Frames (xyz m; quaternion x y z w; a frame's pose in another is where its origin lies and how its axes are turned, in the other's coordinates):
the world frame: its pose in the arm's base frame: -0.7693 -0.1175 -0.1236 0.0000 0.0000 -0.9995 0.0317
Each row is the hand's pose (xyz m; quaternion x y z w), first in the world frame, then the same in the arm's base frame.
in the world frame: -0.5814 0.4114 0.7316 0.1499 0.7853 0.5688 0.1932
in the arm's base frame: -0.1630 -0.4912 0.6080 0.7896 -0.1249 -0.1751 0.5746
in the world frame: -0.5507 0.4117 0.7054 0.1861 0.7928 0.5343 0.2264
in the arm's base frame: -0.1936 -0.4935 0.5818 0.7983 -0.1609 -0.2094 0.5412
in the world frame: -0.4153 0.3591 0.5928 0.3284 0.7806 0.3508 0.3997
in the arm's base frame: -0.3321 -0.4496 0.4692 0.7906 -0.3035 -0.3884 0.3633
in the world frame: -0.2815 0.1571 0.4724 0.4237 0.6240 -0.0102 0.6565
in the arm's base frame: -0.4784 -0.2564 0.3488 0.6371 -0.4037 -0.6565 0.0106
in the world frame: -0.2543 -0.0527 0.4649 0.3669 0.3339 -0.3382 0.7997
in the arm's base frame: -0.5189 -0.0488 0.3413 -0.3454 0.3561 0.8100 0.3127
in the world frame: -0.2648 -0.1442 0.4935 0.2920 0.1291 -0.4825 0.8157
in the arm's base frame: -0.5142 0.0432 0.3699 -0.1383 0.2877 0.8305 0.4564
